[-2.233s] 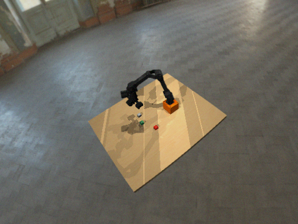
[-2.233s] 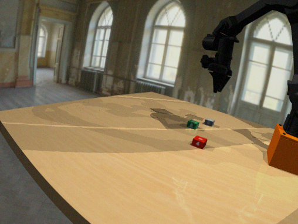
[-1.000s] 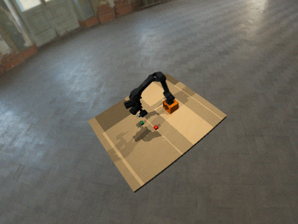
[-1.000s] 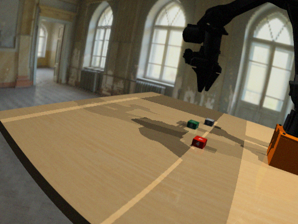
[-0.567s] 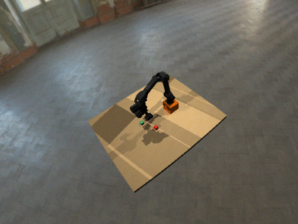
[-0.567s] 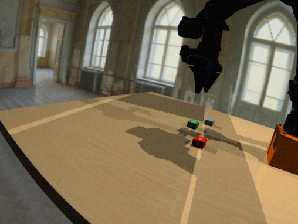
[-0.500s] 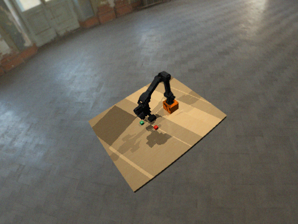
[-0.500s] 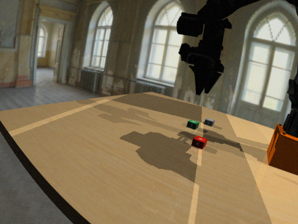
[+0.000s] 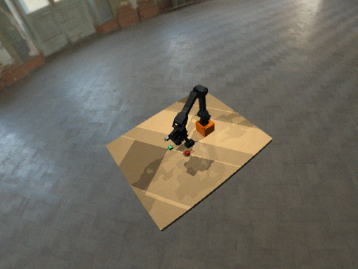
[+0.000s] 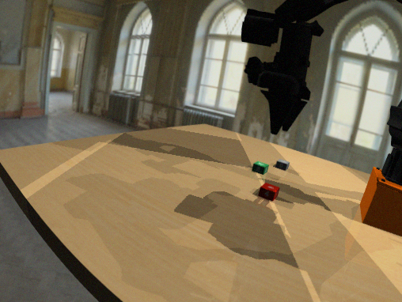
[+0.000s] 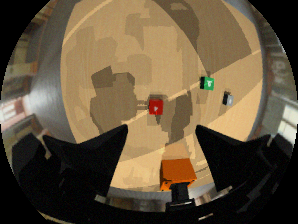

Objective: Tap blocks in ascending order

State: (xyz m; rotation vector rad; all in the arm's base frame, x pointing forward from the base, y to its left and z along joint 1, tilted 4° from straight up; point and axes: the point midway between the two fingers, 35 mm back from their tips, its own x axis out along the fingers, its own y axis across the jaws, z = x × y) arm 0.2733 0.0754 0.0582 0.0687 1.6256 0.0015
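My gripper tip is 23 cm to the left of the grey block, 12 cm above it and 1 cm short of it. The rest, counted from my gripper tip: red block (12 cm below, 1 cm behind); then green block (13 cm to the right, 12 cm below, 5 cm ahead).
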